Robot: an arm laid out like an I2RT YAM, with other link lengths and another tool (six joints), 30 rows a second.
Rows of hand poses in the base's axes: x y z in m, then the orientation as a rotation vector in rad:
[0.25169 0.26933 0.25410 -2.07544 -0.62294 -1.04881]
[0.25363 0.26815 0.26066 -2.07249 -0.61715 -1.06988]
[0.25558 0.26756 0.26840 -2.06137 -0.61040 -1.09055]
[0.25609 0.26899 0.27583 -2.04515 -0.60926 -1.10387]
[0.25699 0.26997 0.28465 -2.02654 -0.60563 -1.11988]
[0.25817 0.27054 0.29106 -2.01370 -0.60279 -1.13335]
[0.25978 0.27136 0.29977 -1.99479 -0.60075 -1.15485]
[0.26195 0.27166 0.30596 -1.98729 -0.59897 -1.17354]
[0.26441 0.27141 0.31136 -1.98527 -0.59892 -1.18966]
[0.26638 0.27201 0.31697 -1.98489 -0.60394 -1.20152]
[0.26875 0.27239 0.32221 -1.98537 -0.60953 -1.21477]
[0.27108 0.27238 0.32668 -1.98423 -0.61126 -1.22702]
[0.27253 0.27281 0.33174 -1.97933 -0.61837 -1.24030]
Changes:
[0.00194 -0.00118 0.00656 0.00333 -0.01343 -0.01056]
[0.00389 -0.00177 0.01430 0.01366 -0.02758 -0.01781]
[0.00440 -0.00034 0.02173 0.02607 -0.03925 -0.01670]
[0.00530 0.00064 0.03055 0.04125 -0.05250 -0.01706]
[0.00648 0.00121 0.03696 0.05156 -0.06331 -0.01858]
[0.00809 0.00203 0.04567 0.06539 -0.08120 -0.02045]
[0.01026 0.00233 0.05186 0.07006 -0.09523 -0.02613]
[0.01272 0.00208 0.05726 0.06970 -0.10700 -0.03221]
[0.01469 0.00268 0.06287 0.06610 -0.11707 -0.03441]
[0.01706 0.00306 0.06811 0.06131 -0.12812 -0.03730]
[0.01939 0.00305 0.07258 0.05975 -0.13752 -0.04117]
[0.02084 0.00348 0.07764 0.05845 -0.15006 -0.04092]

